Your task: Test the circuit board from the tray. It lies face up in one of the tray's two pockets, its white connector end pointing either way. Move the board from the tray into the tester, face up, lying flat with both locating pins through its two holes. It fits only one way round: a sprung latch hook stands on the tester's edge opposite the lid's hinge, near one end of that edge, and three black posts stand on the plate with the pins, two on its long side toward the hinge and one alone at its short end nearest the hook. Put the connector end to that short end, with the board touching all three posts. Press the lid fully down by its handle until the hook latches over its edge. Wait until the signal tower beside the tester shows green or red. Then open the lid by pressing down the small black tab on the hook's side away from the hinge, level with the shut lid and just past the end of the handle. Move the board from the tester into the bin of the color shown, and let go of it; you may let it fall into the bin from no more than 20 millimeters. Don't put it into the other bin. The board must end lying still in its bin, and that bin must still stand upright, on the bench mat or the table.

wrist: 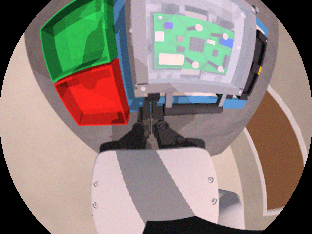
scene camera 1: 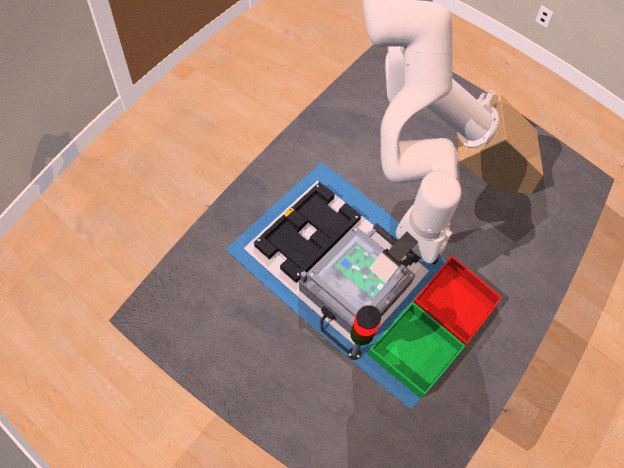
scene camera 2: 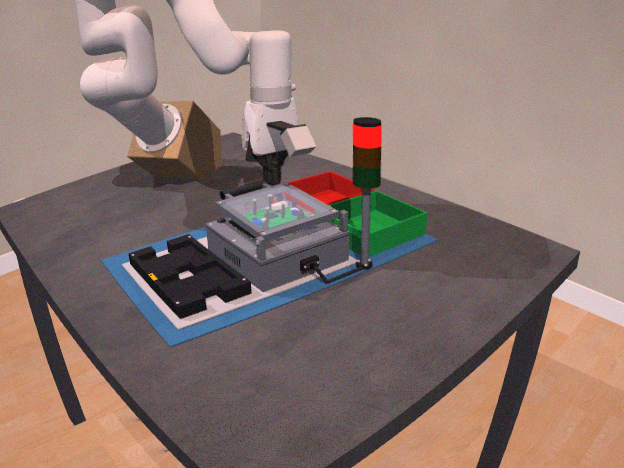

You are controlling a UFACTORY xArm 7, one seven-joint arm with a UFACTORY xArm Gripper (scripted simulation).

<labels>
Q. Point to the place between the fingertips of my gripper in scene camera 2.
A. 272, 186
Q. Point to a green bin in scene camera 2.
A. At 385, 210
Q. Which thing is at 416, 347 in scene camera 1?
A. A green bin.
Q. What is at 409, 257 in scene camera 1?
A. My gripper.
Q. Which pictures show the red bin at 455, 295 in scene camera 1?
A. The wrist view, scene camera 1 and scene camera 2: all of them.
</labels>
